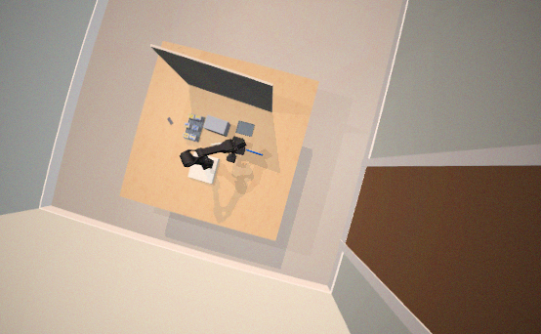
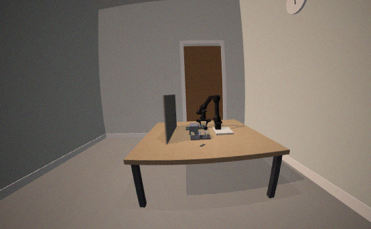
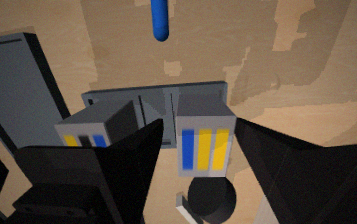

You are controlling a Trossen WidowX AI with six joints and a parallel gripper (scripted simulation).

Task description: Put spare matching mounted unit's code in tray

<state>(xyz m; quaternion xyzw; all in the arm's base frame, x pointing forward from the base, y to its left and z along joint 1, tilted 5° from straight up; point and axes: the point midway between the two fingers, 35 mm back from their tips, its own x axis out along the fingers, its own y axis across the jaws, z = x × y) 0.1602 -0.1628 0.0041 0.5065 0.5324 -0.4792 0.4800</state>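
Right now my gripper tip is 4 cm short of the flat grey holder plate and 1 cm above it. Also, from my gripper tip: blue rod 3 cm ahead, 13 cm to the right, 1 cm below; then grey tray 18 cm ahead, 1 cm to the right, 2 cm below; then dark round object 2 cm behind, 9 cm to the left, 1 cm above.
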